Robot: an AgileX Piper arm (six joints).
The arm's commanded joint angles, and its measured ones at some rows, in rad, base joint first. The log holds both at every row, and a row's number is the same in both.
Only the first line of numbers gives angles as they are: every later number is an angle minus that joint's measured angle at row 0.
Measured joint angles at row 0:
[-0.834 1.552 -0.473 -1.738 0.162 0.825]
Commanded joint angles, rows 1 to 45:
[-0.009 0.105 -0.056 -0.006 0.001 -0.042]
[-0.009 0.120 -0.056 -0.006 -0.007 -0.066]
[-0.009 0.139 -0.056 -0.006 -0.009 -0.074]
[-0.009 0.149 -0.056 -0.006 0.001 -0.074]
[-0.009 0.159 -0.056 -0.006 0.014 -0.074]
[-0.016 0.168 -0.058 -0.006 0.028 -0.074]
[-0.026 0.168 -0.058 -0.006 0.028 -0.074]
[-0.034 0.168 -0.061 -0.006 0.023 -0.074]
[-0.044 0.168 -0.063 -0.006 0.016 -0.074]
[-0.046 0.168 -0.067 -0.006 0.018 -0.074]
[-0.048 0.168 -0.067 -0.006 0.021 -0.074]
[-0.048 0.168 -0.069 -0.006 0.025 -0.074]
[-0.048 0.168 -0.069 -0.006 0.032 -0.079]
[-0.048 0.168 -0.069 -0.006 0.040 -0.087]
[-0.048 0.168 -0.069 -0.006 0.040 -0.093]
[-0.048 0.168 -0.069 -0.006 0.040 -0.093]
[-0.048 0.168 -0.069 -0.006 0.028 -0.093]
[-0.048 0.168 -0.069 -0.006 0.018 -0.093]
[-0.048 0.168 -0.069 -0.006 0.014 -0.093]
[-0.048 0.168 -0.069 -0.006 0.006 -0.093]
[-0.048 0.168 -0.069 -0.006 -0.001 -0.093]
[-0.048 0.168 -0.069 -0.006 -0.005 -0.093]
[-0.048 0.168 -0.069 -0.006 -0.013 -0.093]
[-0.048 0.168 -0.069 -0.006 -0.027 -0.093]
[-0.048 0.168 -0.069 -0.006 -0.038 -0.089]
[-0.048 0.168 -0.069 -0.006 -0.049 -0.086]
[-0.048 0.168 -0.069 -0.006 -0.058 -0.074]
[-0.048 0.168 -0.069 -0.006 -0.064 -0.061]
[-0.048 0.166 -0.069 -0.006 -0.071 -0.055]
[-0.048 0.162 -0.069 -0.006 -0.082 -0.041]
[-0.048 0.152 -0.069 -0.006 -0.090 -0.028]
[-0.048 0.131 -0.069 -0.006 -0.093 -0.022]
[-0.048 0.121 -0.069 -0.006 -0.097 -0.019]
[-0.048 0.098 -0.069 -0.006 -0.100 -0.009]
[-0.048 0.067 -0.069 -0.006 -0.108 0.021]
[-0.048 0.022 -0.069 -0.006 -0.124 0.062]
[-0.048 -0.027 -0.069 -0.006 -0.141 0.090]
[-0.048 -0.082 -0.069 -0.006 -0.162 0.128]
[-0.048 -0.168 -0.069 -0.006 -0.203 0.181]
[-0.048 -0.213 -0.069 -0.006 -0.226 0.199]
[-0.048 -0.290 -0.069 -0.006 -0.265 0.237]
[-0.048 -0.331 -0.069 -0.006 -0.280 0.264]
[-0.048 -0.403 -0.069 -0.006 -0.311 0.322]
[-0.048 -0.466 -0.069 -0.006 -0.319 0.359]
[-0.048 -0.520 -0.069 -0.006 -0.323 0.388]
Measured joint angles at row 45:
[-0.045 -0.366 -0.070 -0.006 -0.283 0.280]
